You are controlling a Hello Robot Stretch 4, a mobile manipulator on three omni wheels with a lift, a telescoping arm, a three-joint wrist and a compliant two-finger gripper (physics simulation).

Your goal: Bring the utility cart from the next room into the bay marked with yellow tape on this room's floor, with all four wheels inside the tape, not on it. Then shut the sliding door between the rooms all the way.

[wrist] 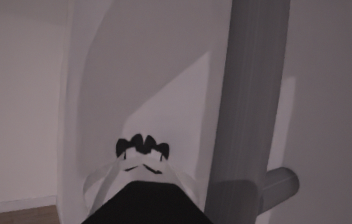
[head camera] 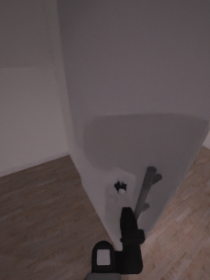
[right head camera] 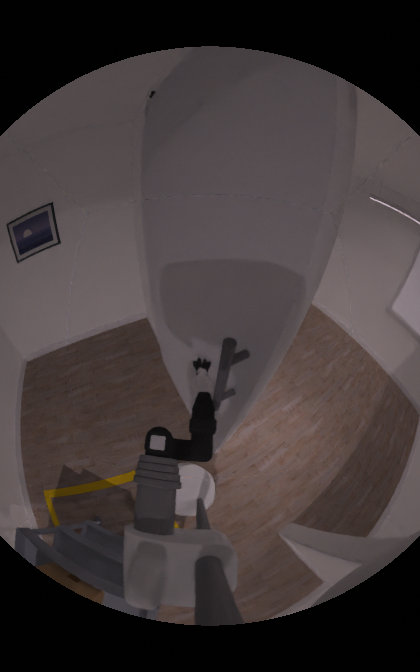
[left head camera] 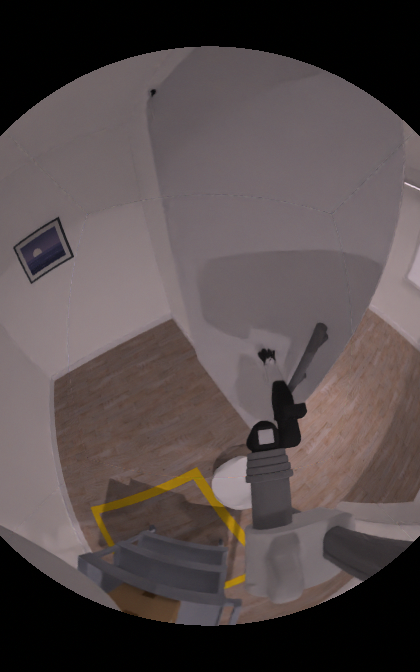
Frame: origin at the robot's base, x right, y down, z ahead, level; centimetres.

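Seen in the pictures: gripper, fingertip midpoint: (wrist: 142, 146) (head camera: 119, 182).
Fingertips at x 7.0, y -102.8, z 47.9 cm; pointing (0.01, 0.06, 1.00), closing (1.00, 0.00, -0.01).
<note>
A point is followed by its place in that frame.
The white sliding door (head camera: 135, 75) {x 8.5, y -149.9, z 49.2 cm} (left head camera: 280, 225) (right head camera: 240, 225) stands before me, seen at a slant. Its grey bar handle (head camera: 146, 192) {x 12.2, y -120.3, z 30.7 cm} (left head camera: 310, 354) (right head camera: 226, 367) (wrist: 250, 110) {x 11.8, y -109.6, z 30.8 cm} is upright, just right of my gripper (head camera: 120, 186) {x 7.0, y -102.8, z 47.9 cm} (left head camera: 267, 356) (right head camera: 202, 365) (wrist: 142, 146) {x 7.0, y -102.8, z 47.9 cm}. The gripper is shut and empty, its fingertips close to the door face. Whether they touch it I cannot tell. The grey-blue utility cart (left head camera: 170, 565) (right head camera: 80, 547) is at the lower left. The yellow tape (left head camera: 145, 492) (right head camera: 90, 486) shows beyond and beside it. The cart's wheels are hidden.
A brown box (left head camera: 145, 605) (right head camera: 75, 582) is in the cart. My round white base (left head camera: 231, 482) (right head camera: 196, 490) is close to the tape. A framed picture (left head camera: 44, 250) (right head camera: 33, 231) hangs on the left wall. A white wall end (right head camera: 320, 555) stands at the lower right. Wooden floor (right head camera: 300, 400) runs right of the door.
</note>
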